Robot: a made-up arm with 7 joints. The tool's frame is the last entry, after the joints.
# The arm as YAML. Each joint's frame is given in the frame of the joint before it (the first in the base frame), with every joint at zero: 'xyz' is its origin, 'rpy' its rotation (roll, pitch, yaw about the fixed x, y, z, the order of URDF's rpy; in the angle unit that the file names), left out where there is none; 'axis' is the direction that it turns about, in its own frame. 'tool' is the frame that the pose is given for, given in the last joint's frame.
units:
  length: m
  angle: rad
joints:
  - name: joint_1
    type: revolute
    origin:
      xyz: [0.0, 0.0, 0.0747]
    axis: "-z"
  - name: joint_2
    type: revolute
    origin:
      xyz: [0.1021, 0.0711, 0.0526]
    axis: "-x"
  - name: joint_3
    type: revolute
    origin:
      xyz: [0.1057, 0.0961, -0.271]
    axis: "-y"
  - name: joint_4
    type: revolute
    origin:
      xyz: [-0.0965, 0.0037, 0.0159]
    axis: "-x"
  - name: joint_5
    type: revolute
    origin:
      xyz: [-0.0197, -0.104, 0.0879]
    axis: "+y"
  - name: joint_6
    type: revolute
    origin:
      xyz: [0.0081, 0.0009, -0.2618]
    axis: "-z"
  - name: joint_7
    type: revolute
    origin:
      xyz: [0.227, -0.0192, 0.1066]
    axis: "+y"
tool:
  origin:
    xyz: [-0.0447, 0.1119, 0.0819]
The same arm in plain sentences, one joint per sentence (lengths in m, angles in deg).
The arm has seven revolute joints in a row. What follows holds with every joint at zero, and every direction is one of the base frame's. Joint 1 is mounted 0.0747 m along +z from the base frame's origin and turns about -z. Joint 2 is mounted 0.1021 m along +x and 0.0711 m along +y and 0.0526 m along +z from joint 1 and turns about -x. Joint 3 is mounted 0.1057 m along +x and 0.0961 m along +y and 0.271 m along -z from joint 2 and turns about -y. Joint 4 is mounted 0.0965 m along -x and 0.0037 m along +y and 0.0159 m along +z from joint 3 and turns about -x. Joint 5 is mounted 0.0197 m along -x and 0.104 m along -y and 0.0879 m along +z from joint 4 and turns about +y. Joint 6 is mounted 0.0081 m along +x and 0.0009 m along +y and 0.2618 m along -z from joint 5 and turns about -z. Joint 7 is mounted 0.227 m along +x and 0.0192 m along -y and 0.1066 m along +z from joint 6 and turns about +y. The tool frame, which is the frame that the pose is given for, is mounted 0.0447 m along -x and 0.1119 m along +y and 0.0819 m along +z from joint 7; its axes are parallel to the base frame's.
